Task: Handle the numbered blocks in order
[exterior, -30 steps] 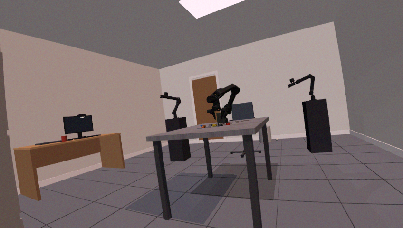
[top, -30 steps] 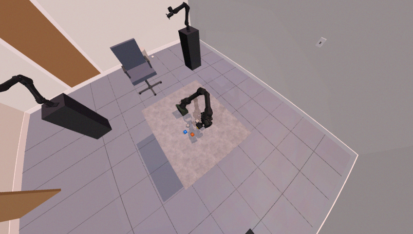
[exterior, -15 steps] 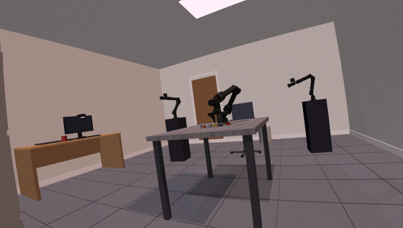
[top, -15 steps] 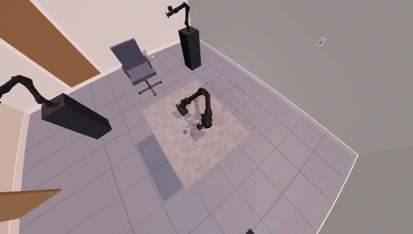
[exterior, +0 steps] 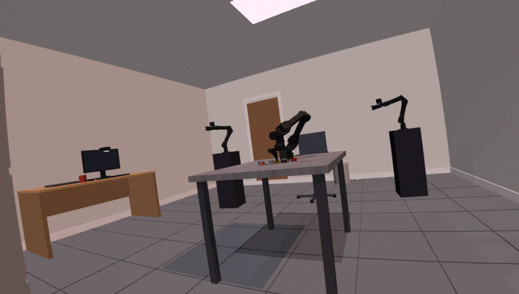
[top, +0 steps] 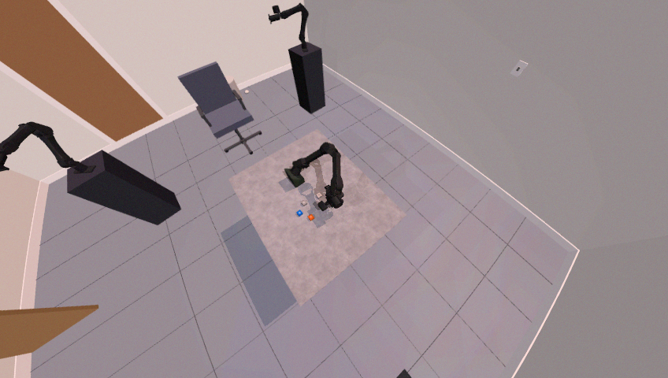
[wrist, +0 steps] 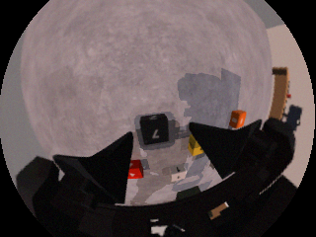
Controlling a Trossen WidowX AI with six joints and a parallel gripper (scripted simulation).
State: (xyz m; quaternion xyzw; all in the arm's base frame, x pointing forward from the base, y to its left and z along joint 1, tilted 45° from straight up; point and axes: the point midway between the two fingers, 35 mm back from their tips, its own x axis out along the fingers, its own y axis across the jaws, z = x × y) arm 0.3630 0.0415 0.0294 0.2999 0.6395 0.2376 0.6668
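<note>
Right now the orange block is 20 mm behind my gripper tip and 170 mm to the right of it. Round my gripper tip: yellow block: 40 mm behind, 60 mm to the right; red block: 70 mm behind, 60 mm to the left; dark grey block: 10 mm to the left.
</note>
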